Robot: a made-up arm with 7 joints.
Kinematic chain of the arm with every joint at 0, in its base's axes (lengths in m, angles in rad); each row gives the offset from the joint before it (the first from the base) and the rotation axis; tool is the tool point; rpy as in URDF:
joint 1: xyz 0 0 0 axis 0.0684 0.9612 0.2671
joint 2: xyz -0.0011 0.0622 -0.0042 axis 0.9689 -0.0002 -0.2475
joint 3: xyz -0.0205 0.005 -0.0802 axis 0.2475 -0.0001 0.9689
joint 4: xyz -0.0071 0 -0.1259 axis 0.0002 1 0
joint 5: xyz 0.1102 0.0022 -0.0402 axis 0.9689 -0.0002 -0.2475
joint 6: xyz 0.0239 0 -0.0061 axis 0.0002 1 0
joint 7: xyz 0.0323 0 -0.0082 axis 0.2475 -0.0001 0.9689
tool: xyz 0 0 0 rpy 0 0.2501 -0.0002
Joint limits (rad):
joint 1: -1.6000..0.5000
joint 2: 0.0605..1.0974
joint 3: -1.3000..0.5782
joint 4: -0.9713..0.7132
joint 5: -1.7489..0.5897
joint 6: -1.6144..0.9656
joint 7: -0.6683..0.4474
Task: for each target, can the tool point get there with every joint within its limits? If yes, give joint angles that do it. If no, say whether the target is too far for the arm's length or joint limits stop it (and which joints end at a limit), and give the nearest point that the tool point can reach.
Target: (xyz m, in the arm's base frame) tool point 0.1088 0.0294 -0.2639
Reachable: yes | joints 0.0362 0.1769 -0.4478 -0.1731 0.2679 0.6717 -0.2006
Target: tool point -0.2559 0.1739 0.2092
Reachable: no: joint limits stop it (at a limit: joint 1, joint 2, joint 3, joint 4) | nearest point 0.0355 0.1461 0.1352 | short by 0.302 m
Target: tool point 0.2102 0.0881 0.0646
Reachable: yes | joints -1.1723 0.9091 -0.3712 -0.4975 -0.9685 -1.3447 -0.3297
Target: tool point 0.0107 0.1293 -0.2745
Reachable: yes | joints 0.3016 0.7507 -0.5952 -0.1313 -0.8439 0.3421 -0.5238
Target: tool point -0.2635 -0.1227 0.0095
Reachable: no: joint limits stop it (at a limit: joint 1, joint 3, joint 6) | nearest point -0.0754 -0.0648 -0.1220 | short by 0.237 m
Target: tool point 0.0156 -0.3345 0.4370
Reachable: no: too far | nearest point 0.1617 -0.0971 0.1068 | short by 0.432 m
